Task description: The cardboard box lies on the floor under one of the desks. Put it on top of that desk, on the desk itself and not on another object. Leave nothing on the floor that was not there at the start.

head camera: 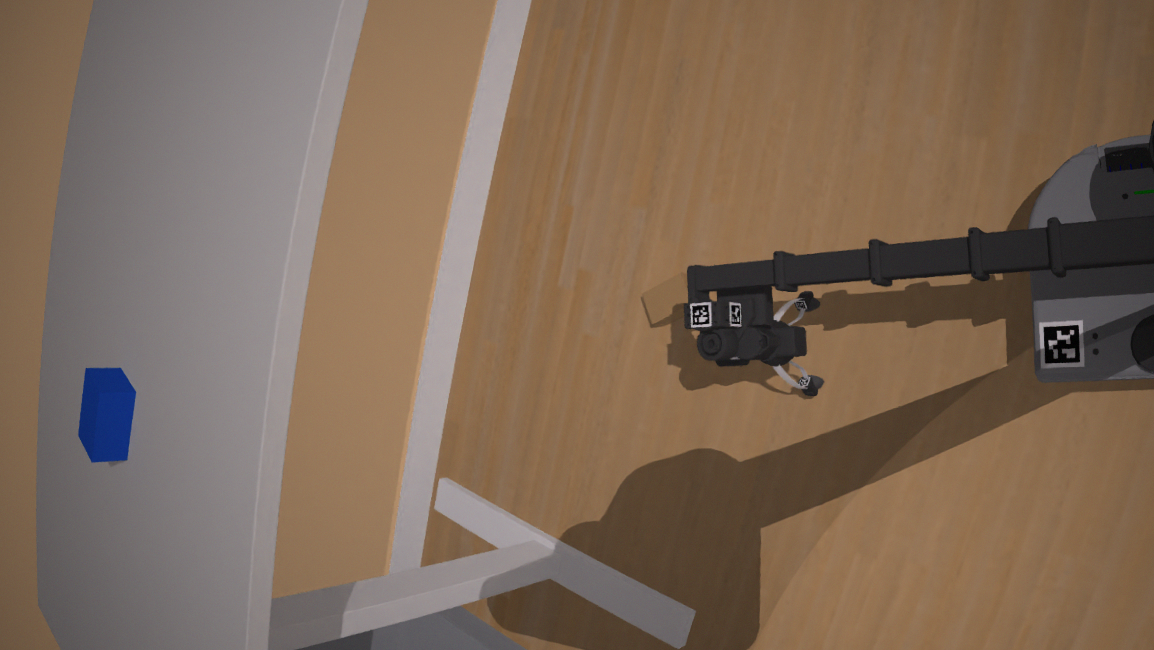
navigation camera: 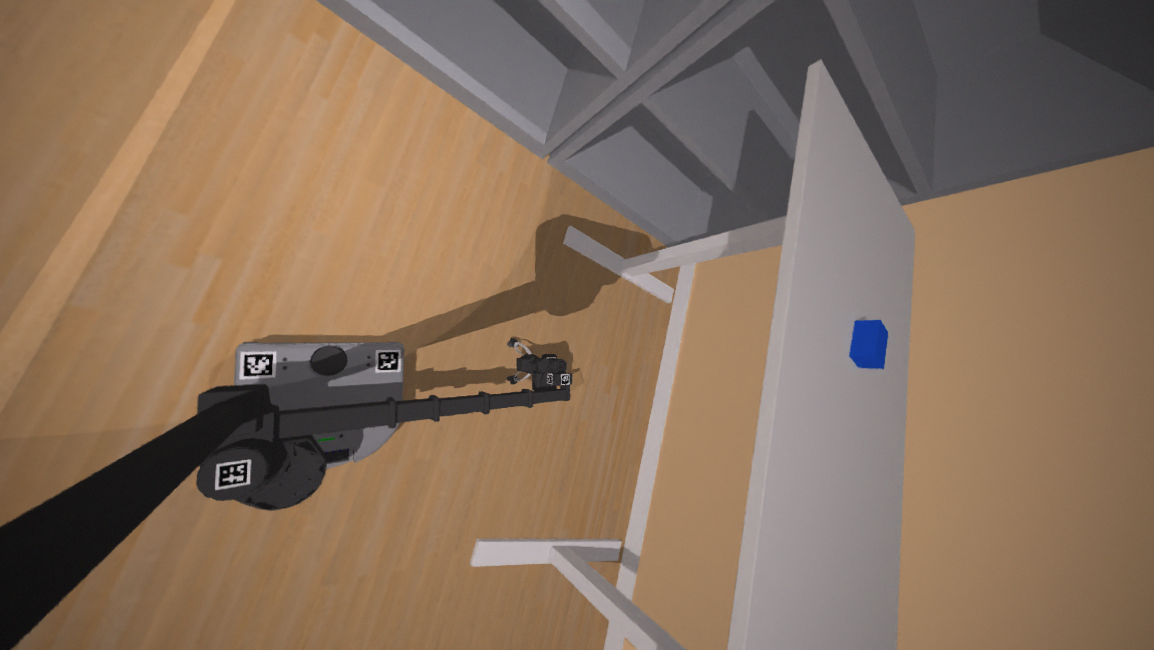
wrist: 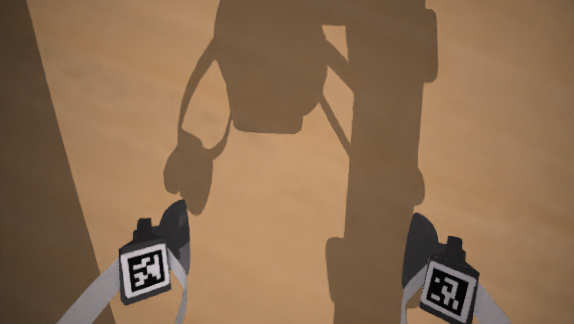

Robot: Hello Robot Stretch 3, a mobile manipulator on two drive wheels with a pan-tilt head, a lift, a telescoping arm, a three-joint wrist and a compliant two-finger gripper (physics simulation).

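Seen in the pictures: gripper, fingertip midpoint: [head camera: 813, 343] [navigation camera: 510, 361]; robot's base at its link origin: [navigation camera: 328, 359].
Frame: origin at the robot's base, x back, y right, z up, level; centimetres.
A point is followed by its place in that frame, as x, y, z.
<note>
The cardboard box [head camera: 663, 301] @[10.8, 82.7, 5.0] lies on the floor. In the head view it is partly hidden behind the arm's end and the wrist; it does not show in the wrist view. My gripper [head camera: 809, 343] @[2.2, 55.2, 2.5] [navigation camera: 512, 360] @[2.2, 55.2, 2.5] [wrist: 296, 232] @[2.2, 55.2, 2.5] is open and empty, low over the floor. Its fingers point back towards the robot base, and the box is on the other side of the wrist from the fingertips. The desk [head camera: 185, 242] @[12.6, 79.3, 95.0] [navigation camera: 831, 452] @[16.7, 82.4, 95.0] has a pale grey top and stands beyond the box, on the wall side.
A blue block [head camera: 106, 415] @[-4.8, 95.1, 98.4] [navigation camera: 868, 344] @[-4.9, 95.1, 98.1] sits on the desk top. White desk feet [head camera: 621, 593] @[-44.7, 95.3, 2.6] [navigation camera: 512, 552] @[72.0, 56.8, 2.6] reach out over the floor, and a white bar [head camera: 464, 266] @[22.5, 135.7, 2.8] [navigation camera: 658, 436] @[40.5, 130.1, 7.6] runs along the wall. A grey shelf unit [navigation camera: 452, 88] @[-91.7, 32.2, 3.6] stands beside the desk.
</note>
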